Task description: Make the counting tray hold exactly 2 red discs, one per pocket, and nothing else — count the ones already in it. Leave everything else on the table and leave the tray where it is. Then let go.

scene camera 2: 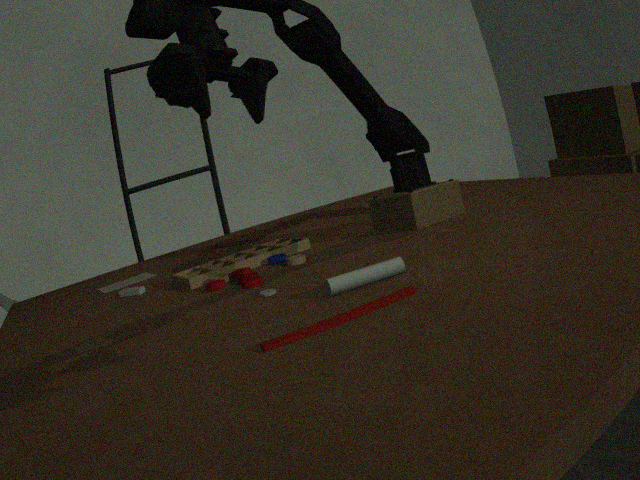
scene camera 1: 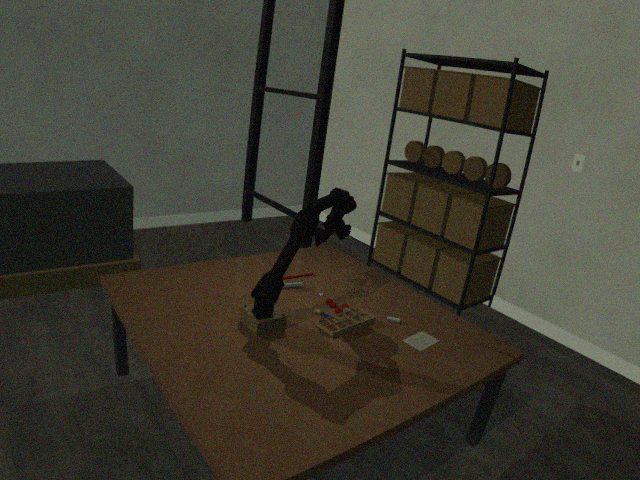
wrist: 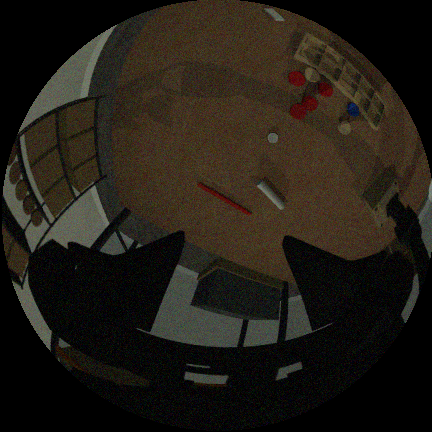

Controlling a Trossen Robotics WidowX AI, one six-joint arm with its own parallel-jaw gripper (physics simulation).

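A tan wooden tray [scene camera 1: 356, 326] [scene camera 2: 195, 282] [wrist: 300, 54] with two rows of pockets lies on the table; no disc shows in its pockets in the dim wrist view. Several red discs lie beside its long side, among them one disc [wrist: 296, 78] near a tan disc [wrist: 312, 75], another [wrist: 325, 90] close to the tray, and two touching or overlapping discs [wrist: 310, 103] [wrist: 298, 111]. A blue disc [scene camera 1: 326, 315] [scene camera 2: 277, 258] [wrist: 353, 109] and a second tan disc [scene camera 2: 296, 259] [wrist: 344, 128] lie near the tray's other end. My gripper [scene camera 1: 331, 239] [scene camera 2: 232, 118] [wrist: 234, 238] is open and empty, high above the table.
A small white disc [scene camera 2: 267, 292] [wrist: 272, 138], a white cylinder [scene camera 1: 293, 285] [scene camera 2: 366, 276] [wrist: 271, 195] and a red stick [scene camera 1: 298, 276] [scene camera 2: 338, 320] [wrist: 225, 199] lie on the table. A short white piece [scene camera 1: 393, 319] [scene camera 2: 131, 291] and a pale square sheet [scene camera 1: 421, 340] [scene camera 2: 126, 282] lie beyond the tray.
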